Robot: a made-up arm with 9 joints.
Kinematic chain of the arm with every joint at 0, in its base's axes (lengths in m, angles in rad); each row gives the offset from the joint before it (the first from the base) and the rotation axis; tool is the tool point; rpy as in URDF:
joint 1: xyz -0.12 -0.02 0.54 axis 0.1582 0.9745 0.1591
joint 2: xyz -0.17 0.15 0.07 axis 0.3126 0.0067 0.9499
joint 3: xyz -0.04 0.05 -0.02 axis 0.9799 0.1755 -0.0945
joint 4: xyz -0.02 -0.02 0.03 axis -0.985 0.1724 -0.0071
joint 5: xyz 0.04 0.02 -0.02 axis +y
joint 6: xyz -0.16 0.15 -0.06 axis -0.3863 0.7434 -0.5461
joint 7: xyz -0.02 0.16 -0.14 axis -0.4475 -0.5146 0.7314
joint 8: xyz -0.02 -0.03 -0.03 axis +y
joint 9: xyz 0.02 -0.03 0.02 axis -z
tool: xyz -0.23 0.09 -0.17 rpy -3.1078 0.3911 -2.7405
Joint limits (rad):
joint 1: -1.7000..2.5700
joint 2: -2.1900..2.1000
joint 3: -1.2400..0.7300
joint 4: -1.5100..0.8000
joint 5: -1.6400..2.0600
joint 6: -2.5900..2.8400
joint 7: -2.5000..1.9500
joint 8: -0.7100..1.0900
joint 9: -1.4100..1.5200
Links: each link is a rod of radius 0.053 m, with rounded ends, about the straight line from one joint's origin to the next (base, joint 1, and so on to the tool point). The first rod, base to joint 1, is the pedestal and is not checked.
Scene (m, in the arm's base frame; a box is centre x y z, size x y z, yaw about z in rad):
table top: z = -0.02
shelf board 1: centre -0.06 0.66 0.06 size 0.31 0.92 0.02 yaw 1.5
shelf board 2: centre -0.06 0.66 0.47 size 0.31 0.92 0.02 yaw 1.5
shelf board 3: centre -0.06 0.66 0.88 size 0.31 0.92 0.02 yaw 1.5
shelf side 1: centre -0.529 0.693 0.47 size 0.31 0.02 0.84 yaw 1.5
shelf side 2: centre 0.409 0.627 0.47 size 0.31 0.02 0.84 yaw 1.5
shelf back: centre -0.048 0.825 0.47 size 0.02 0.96 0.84 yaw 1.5
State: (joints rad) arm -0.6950 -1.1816 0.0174 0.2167 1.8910 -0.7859 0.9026 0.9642 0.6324
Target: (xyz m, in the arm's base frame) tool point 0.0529 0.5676 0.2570
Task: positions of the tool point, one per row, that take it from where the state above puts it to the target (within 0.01 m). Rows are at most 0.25 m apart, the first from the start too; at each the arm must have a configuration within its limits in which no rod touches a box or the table.
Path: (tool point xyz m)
1: -0.0308 0.5537 0.7158
2: -0.0395 0.4411 0.7171
3: -0.0689 0.3229 0.7000
4: 0.0445 0.3759 0.4899
5: 0.0343 0.3056 0.2570
6: 0.0556 0.4484 0.2538
7: 0.0529 0.5676 0.2570

